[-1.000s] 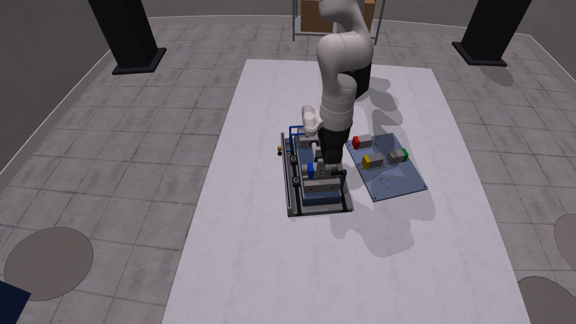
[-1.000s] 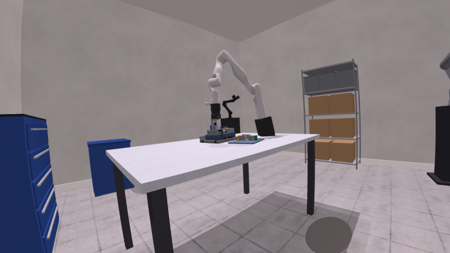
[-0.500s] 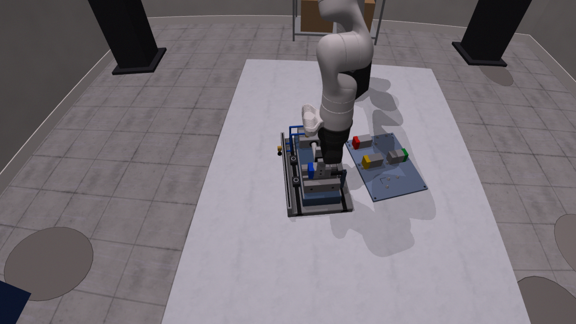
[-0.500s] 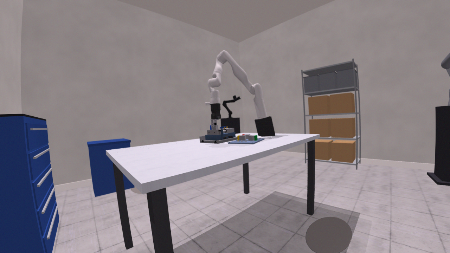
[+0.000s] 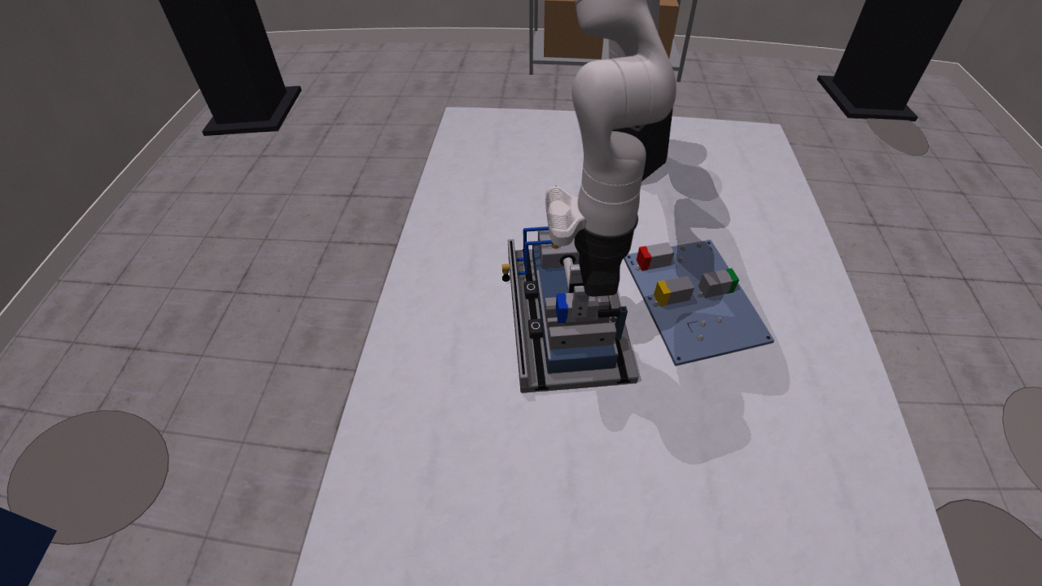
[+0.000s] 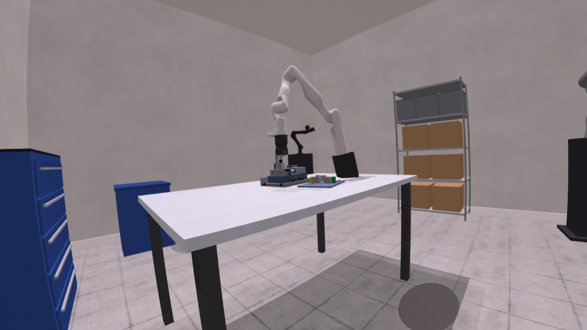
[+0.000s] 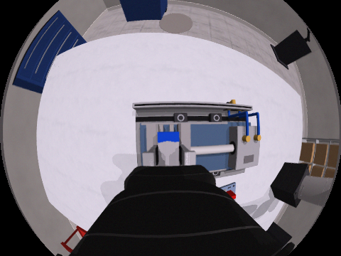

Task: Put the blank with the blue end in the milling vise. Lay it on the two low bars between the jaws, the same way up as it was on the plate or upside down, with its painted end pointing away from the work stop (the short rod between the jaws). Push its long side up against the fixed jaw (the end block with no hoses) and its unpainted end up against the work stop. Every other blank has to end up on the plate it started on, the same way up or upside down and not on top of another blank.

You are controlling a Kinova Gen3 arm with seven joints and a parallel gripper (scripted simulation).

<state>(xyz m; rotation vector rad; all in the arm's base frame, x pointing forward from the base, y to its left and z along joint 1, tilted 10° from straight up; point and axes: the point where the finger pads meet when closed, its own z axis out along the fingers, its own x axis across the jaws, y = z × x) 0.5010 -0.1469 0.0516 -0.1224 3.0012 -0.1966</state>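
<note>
Right now my hand is 20 mm above the blue-ended blank. From my hand the other things lie so: vise base rail (100 mm below, 90 mm to the right, 70 mm behind); then work stop rod (50 mm to the left, 50 mm below, 10 mm behind); then fixed jaw (60 mm below, 30 mm ahead, 10 mm to the left).
</note>
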